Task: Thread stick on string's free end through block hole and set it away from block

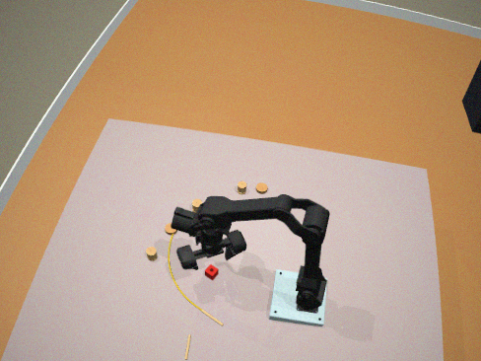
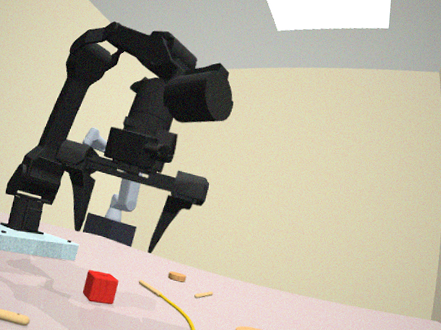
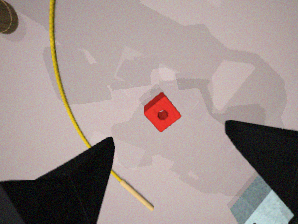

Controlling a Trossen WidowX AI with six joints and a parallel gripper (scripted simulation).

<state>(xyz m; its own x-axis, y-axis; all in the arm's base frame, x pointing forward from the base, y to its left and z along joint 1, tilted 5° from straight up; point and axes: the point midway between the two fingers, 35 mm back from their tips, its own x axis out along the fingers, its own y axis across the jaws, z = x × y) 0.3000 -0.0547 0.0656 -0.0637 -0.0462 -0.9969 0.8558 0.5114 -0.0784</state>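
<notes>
Now: the red block 6 cm below my gripper tip. The rest, counted from my gripper tip: round button (16 cm ahead, 14 cm to the right, 6 cm below).
</notes>
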